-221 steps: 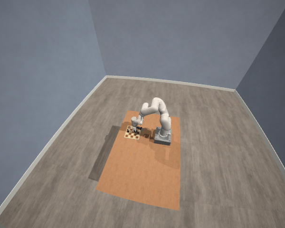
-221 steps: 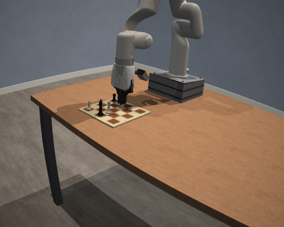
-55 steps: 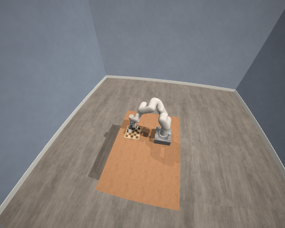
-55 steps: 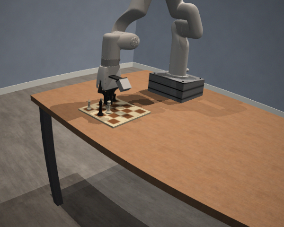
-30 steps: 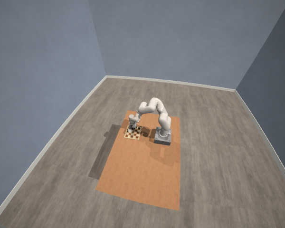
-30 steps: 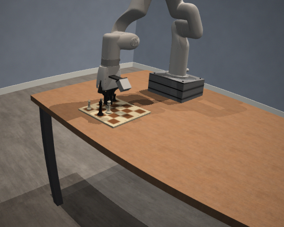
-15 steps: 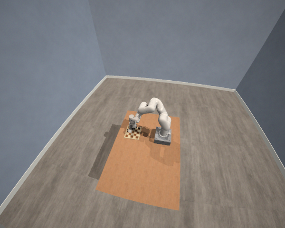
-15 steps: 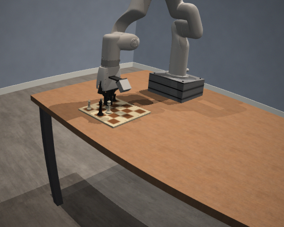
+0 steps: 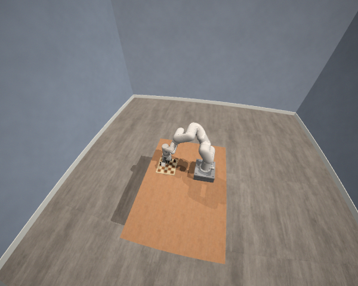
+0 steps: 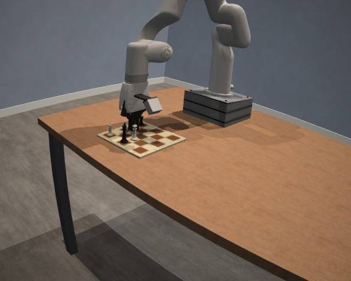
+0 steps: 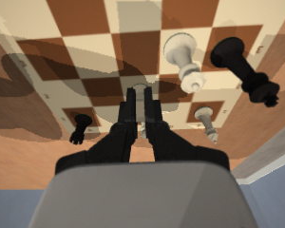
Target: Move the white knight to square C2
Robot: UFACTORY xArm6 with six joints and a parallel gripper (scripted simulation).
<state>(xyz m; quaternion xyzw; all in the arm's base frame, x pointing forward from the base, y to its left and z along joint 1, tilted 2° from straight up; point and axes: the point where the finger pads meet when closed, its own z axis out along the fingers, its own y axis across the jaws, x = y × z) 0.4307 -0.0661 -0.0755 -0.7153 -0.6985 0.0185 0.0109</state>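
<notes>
My hand is 2 cm above the pale chess piece. Round my hand: black king (8 cm ahead, 4 cm to the left); then chessboard (4 cm to the left, 3 cm below); then small white piece (4 cm to the right, 2 cm below).
</notes>
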